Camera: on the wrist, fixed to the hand. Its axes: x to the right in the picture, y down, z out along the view.
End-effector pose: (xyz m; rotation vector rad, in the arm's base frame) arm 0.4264 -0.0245 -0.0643 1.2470 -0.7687 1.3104
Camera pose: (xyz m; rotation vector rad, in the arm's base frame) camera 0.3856 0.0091 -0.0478 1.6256 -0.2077 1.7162
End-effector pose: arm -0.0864 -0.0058 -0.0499 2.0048 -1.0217 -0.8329
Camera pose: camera -0.0627 -0.0250 -0.0037 2.5672 -1.3203 -0.3316
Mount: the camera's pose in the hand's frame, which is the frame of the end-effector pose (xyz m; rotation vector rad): 0.0177 0.0370 -0.0372 0.6682 0.1604 0.0003
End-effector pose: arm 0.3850 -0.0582 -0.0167 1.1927 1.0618 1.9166
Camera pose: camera 0.3404 -0.0722 0.0131 1.3851 1.8815 1.7232
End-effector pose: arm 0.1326 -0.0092 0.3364 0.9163 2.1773 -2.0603
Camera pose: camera 0.1472 0.0307 0.3009 -0.9445 -1.2632 2.3697
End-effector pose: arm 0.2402 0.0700 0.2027 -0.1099 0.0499 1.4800
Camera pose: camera 0.2062 0.0869 0.1623 0.3137 0.6663 1.3838
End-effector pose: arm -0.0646 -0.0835 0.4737 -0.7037 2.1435 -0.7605
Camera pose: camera -0.1127 -0.0597 0.4601 -0.2903 1.8419 -1.4716
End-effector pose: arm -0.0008 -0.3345 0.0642 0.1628 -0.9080 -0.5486
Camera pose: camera 0.0512 -0.3156 0.0671 0.7992 -0.9063 -0.2092
